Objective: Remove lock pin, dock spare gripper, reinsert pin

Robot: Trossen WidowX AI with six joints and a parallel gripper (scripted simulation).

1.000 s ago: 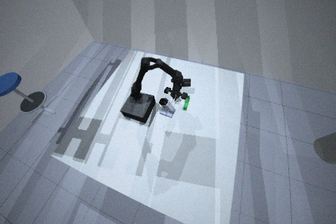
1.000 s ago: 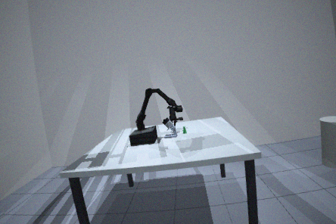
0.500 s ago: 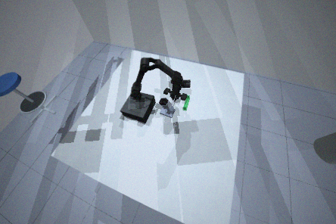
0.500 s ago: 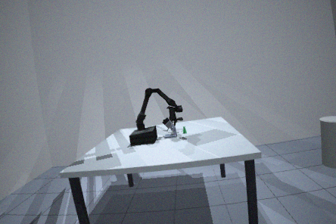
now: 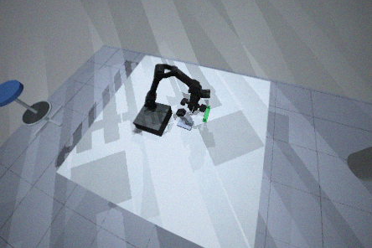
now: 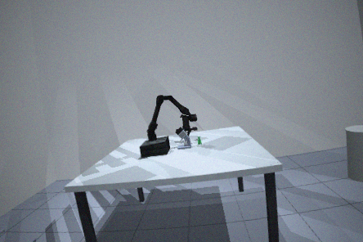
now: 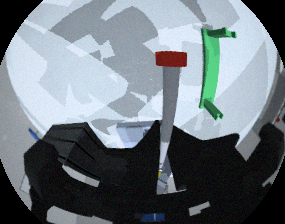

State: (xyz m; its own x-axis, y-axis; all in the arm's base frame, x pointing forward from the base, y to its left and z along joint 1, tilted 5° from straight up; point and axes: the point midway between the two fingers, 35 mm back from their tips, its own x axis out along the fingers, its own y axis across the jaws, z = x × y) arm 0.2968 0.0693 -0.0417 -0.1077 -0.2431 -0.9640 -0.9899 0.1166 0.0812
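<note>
Right now my gripper tip is 80 mm to the left of the mount and 20 mm past it. Also, from my gripper tip: green bracket 100 mm ahead, 40 mm to the left, 30 mm below; spare gripper 80 mm to the right, 70 mm above, 40 mm behind.
</note>
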